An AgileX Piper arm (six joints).
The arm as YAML. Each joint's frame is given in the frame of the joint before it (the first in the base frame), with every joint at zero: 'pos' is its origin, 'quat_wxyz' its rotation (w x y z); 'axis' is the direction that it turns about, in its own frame. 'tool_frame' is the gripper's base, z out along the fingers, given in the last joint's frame.
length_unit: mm
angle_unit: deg
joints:
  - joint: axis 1
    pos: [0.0, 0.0, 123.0]
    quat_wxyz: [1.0, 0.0, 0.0, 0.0]
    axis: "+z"
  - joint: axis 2
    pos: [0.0, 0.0, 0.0]
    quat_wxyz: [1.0, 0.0, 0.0, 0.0]
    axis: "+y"
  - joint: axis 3
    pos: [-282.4, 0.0, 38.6]
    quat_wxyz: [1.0, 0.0, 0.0, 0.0]
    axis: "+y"
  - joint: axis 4
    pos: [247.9, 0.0, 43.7]
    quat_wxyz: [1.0, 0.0, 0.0, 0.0]
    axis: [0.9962, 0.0, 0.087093]
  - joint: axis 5
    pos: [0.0, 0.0, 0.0]
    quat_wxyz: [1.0, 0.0, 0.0, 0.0]
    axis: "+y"
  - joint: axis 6
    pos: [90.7, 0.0, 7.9]
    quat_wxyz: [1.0, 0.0, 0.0, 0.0]
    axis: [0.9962, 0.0, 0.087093]
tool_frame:
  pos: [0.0, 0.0, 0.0]
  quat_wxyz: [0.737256, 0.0, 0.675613, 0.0]
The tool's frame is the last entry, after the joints.
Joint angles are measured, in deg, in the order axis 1, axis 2, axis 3, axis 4, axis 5, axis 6. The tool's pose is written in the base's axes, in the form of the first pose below.
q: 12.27, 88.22, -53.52, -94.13, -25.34, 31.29
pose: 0.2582, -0.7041, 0.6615, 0.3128; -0.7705, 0.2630, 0.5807, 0.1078; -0.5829, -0.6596, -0.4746, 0.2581; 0, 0, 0, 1
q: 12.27, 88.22, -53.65, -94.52, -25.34, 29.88
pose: 0.2800, -0.6960, 0.6611, 0.3130; -0.7787, 0.2380, 0.5804, 0.1078; -0.5614, -0.6774, -0.4754, 0.2585; 0, 0, 0, 1
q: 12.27, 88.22, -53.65, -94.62, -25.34, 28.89
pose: 0.2929, -0.6911, 0.6608, 0.3130; -0.7833, 0.2229, 0.5803, 0.1078; -0.5483, -0.6875, -0.4760, 0.2584; 0, 0, 0, 1
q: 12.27, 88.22, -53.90, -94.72, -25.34, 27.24
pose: 0.3157, -0.6793, 0.6625, 0.3136; -0.7894, 0.1993, 0.5806, 0.1079; -0.5264, -0.7063, -0.4733, 0.2597; 0, 0, 0, 1
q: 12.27, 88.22, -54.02, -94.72, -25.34, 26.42
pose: 0.3265, -0.6732, 0.6634, 0.3139; -0.7920, 0.1883, 0.5808, 0.1080; -0.5160, -0.7150, -0.4717, 0.2603; 0, 0, 0, 1
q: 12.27, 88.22, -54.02, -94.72, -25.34, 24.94
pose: 0.3438, -0.6646, 0.6634, 0.3139; -0.7966, 0.1678, 0.5808, 0.1080; -0.4973, -0.7281, -0.4717, 0.2603; 0, 0, 0, 1
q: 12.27, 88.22, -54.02, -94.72, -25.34, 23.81
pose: 0.3568, -0.6577, 0.6634, 0.3139; -0.7997, 0.1520, 0.5808, 0.1080; -0.4829, -0.7378, -0.4717, 0.2603; 0, 0, 0, 1
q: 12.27, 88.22, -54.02, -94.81, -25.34, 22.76
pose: 0.3695, -0.6509, 0.6631, 0.3139; -0.8027, 0.1359, 0.5807, 0.1080; -0.4681, -0.7469, -0.4723, 0.2603; 0, 0, 0, 1
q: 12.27, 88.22, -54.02, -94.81, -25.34, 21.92
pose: 0.3790, -0.6454, 0.6631, 0.3139; -0.8046, 0.1241, 0.5807, 0.1080; -0.4571, -0.7537, -0.4723, 0.2603; 0, 0, 0, 1
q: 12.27, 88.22, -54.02, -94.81, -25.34, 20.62
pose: 0.3936, -0.6367, 0.6631, 0.3139; -0.8072, 0.1058, 0.5807, 0.1080; -0.4399, -0.7638, -0.4723, 0.2603; 0, 0, 0, 1
